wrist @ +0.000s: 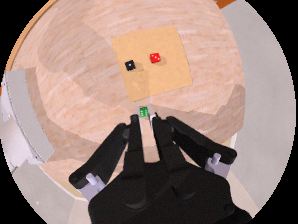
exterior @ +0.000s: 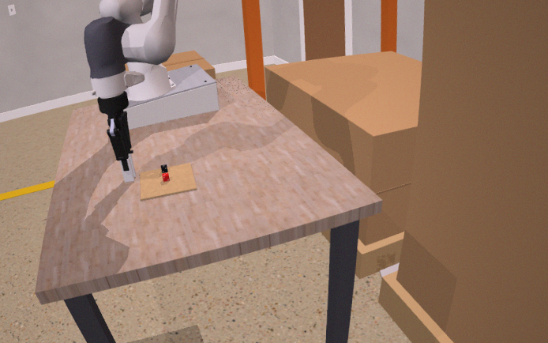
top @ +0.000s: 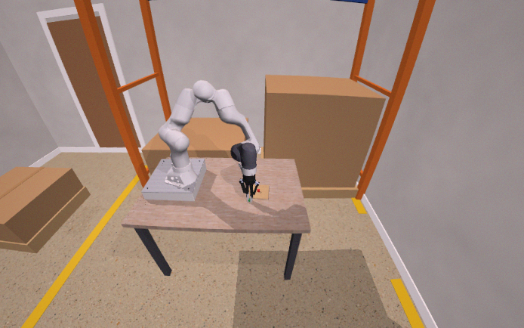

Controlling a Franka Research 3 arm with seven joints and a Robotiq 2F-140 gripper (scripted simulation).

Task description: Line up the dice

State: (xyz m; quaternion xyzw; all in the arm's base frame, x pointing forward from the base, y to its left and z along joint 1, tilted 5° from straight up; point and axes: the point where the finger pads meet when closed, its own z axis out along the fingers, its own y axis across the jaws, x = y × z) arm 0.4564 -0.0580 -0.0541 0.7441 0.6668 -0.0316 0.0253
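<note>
The red die is 100 mm to the left of my hand, 40 mm ahead of it and 20 mm below it. The rest, counted from my hand: green die 30 mm below; tan mat 100 mm to the left, 40 mm ahead, 30 mm below; black die 100 mm to the left, 20 mm below.
</note>
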